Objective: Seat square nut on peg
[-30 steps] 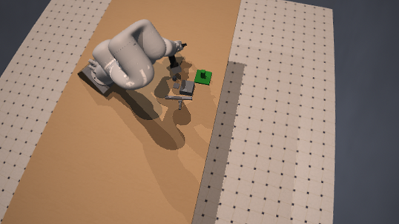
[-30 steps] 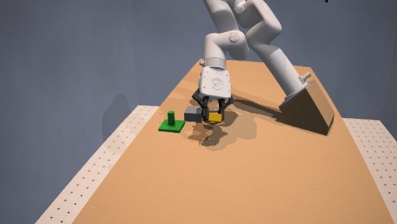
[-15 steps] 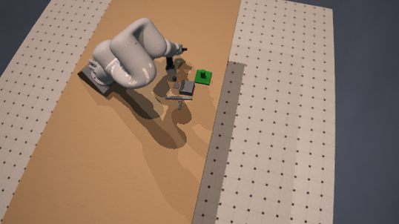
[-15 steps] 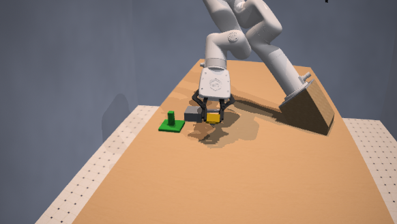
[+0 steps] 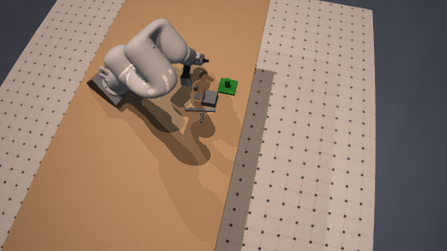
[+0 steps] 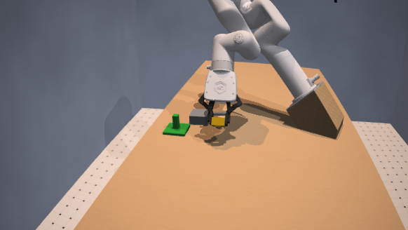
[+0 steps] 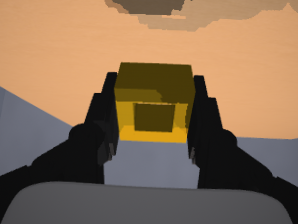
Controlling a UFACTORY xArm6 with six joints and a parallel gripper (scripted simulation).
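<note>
The small grey cube is 20 mm ahead of my hand, 100 mm to the right of it and 70 mm below it. Round my hand: grey block (100 mm ahead, 150 mm to the right, 70 mm below); thin grey bar (60 mm ahead, 210 mm to the right, 80 mm below).
</note>
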